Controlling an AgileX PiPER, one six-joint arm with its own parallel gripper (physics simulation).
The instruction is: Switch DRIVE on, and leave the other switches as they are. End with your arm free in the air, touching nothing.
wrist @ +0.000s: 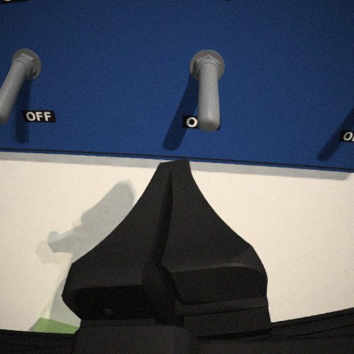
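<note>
The middle switch (pixel 209 97), DRIVE by its place in the row, is a grey toggle lever on the blue panel (pixel 125 90). Its lever points down over its OFF label, so it stands at off. The name plates do not show in this view. My gripper (pixel 176 177) is shut, with nothing seen between the fingers. Its tips show just below the panel's lower edge, below and slightly left of the lever's tip, with a gap between them in the view.
The neighbouring switch (pixel 12 90) at the left edge also points down, beside its OFF label (pixel 39 116). At the right edge a partly cut-off label (pixel 348 136) and a lever's shadow show. A pale surface (pixel 300 225) lies below the panel, with a green patch (pixel 55 326) at the lower left.
</note>
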